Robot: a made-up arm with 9 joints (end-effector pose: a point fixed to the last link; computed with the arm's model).
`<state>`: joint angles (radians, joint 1 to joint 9).
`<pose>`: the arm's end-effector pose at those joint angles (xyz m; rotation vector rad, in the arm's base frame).
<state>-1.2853 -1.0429 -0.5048 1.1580 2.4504 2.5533 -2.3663 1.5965 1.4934</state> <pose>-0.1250 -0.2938 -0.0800 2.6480 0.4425 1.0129</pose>
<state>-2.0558 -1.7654 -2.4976 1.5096 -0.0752 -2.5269 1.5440 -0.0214 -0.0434</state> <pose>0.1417 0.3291 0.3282 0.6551 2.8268 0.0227</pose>
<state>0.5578 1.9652 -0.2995 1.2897 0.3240 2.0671 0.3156 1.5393 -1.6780</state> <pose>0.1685 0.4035 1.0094 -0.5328 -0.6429 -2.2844</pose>
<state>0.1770 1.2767 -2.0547 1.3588 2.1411 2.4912 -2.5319 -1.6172 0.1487</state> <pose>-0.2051 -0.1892 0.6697 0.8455 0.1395 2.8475</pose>
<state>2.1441 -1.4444 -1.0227 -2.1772 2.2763 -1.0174 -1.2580 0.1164 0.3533</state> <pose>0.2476 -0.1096 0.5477 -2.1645 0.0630 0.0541</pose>
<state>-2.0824 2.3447 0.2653 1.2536 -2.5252 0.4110 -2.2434 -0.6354 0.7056</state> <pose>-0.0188 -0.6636 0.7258 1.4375 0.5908 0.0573</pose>
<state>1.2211 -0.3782 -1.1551 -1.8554 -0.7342 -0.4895 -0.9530 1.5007 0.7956</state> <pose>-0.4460 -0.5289 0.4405 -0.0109 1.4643 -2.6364</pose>
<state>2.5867 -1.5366 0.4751 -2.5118 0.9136 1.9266 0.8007 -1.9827 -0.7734</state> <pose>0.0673 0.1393 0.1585 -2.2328 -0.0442 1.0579</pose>
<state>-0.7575 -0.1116 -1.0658 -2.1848 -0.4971 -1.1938 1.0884 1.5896 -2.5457</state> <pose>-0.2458 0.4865 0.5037 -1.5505 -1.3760 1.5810</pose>
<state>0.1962 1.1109 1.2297 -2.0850 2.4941 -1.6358 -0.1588 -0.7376 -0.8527</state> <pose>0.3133 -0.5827 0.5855 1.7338 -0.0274 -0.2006</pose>
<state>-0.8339 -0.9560 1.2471 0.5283 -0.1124 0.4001 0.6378 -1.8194 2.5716</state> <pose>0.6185 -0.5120 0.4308 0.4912 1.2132 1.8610</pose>
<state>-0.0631 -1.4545 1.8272 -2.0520 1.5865 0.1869 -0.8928 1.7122 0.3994</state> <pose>0.3134 -0.2873 0.1149 1.7972 0.6574 -2.3803</pose>
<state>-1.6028 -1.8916 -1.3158 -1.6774 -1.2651 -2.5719 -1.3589 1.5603 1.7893</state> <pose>-0.1667 0.4770 0.8598 -1.3902 0.5751 0.5147</pose>
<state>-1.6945 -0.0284 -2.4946 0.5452 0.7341 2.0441 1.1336 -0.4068 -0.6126</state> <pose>0.3692 0.2942 0.5864 0.0585 -0.8587 0.3257</pose>
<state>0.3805 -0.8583 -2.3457 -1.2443 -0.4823 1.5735 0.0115 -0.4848 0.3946</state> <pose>-0.1973 0.4285 1.2702 0.6043 -0.4619 1.8493</pose>
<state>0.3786 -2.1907 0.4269 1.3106 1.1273 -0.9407 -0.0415 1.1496 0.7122</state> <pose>0.5262 0.2856 0.1236 -1.9670 1.2299 -0.3945</pose>
